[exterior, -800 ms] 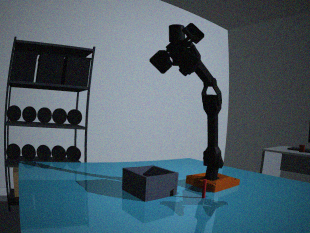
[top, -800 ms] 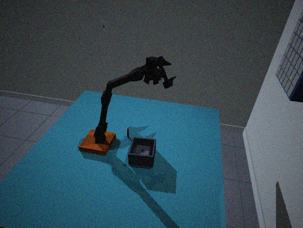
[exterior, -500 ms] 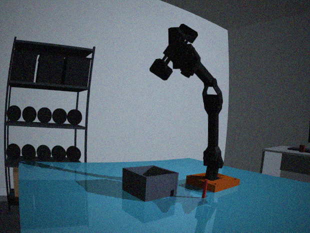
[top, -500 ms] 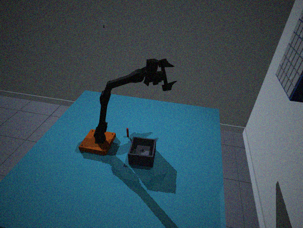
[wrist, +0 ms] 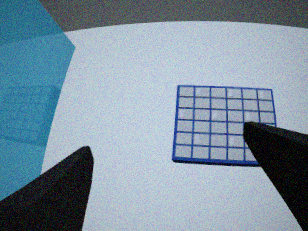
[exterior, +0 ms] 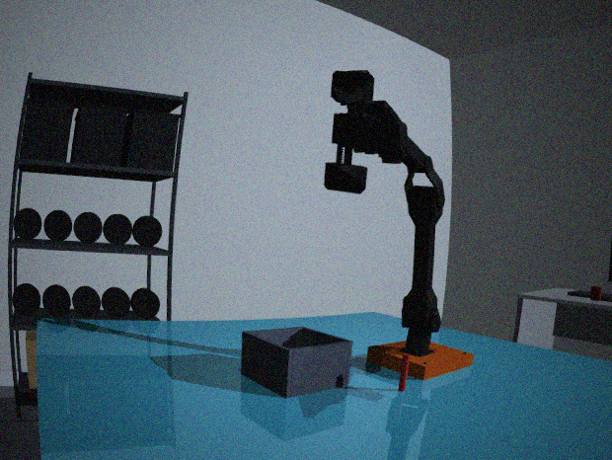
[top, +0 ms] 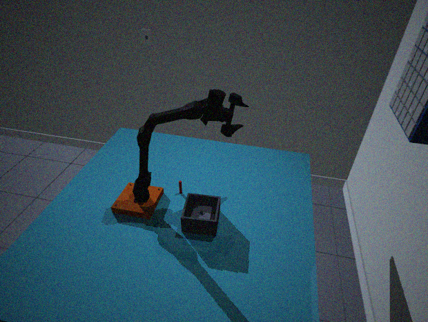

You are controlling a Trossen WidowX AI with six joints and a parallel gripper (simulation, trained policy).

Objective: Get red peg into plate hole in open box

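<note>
Now: the red peg 40 cm below my gripper tip, 31 cm behind it and 7 cm to the right of it. Also, from my gripper tip: plate (40 cm below, 25 cm to the right, 18 cm behind); dark box (42 cm below, 25 cm to the right, 18 cm behind).
</note>
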